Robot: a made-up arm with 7 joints. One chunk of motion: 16 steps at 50 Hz.
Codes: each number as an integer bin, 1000 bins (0 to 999) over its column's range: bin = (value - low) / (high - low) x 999, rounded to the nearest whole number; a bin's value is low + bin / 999 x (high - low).
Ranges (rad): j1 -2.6..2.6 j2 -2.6..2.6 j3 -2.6..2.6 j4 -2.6..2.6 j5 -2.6..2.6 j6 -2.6..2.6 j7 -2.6..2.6
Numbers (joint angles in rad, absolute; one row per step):
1: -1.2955 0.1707 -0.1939 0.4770 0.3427 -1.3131 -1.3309
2: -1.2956 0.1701 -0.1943 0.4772 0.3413 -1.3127 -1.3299
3: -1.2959 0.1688 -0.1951 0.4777 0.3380 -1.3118 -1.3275
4: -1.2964 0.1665 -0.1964 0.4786 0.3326 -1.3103 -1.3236
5: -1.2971 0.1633 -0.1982 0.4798 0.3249 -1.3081 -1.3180
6: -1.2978 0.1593 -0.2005 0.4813 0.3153 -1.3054 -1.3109
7: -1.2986 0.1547 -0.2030 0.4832 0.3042 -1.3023 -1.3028
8: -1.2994 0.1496 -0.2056 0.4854 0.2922 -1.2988 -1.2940
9: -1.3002 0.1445 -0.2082 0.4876 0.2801 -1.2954 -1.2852
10: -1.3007 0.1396 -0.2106 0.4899 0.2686 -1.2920 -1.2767
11: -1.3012 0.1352 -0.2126 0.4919 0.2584 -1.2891 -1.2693
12: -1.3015 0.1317 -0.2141 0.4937 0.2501 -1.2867 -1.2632
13: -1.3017 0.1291 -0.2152 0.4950 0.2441 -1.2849 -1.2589
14: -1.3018 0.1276 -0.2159 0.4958 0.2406 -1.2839 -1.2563
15: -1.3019 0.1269 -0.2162 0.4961 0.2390 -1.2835 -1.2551
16: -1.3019 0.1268 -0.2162 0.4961 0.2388 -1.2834 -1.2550
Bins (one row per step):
1: 251 532 462 591 565 247 244
2: 251 532 462 591 565 247 244
3: 251 532 462 591 564 247 244
4: 250 531 462 591 563 248 245
5: 250 531 461 592 562 248 246
6: 250 530 461 592 560 249 248
7: 250 529 461 592 558 249 249
8: 250 528 460 593 556 250 251
9: 250 527 460 593 553 251 253
10: 250 526 459 594 551 251 254
11: 250 525 459 594 549 252 256
12: 249 525 458 594 548 252 257
13: 249 524 458 595 546 253 258
14: 249 524 458 595 546 253 258
15: 249 524 458 595 545 253 258
16: 249 524 458 595 545 253 258

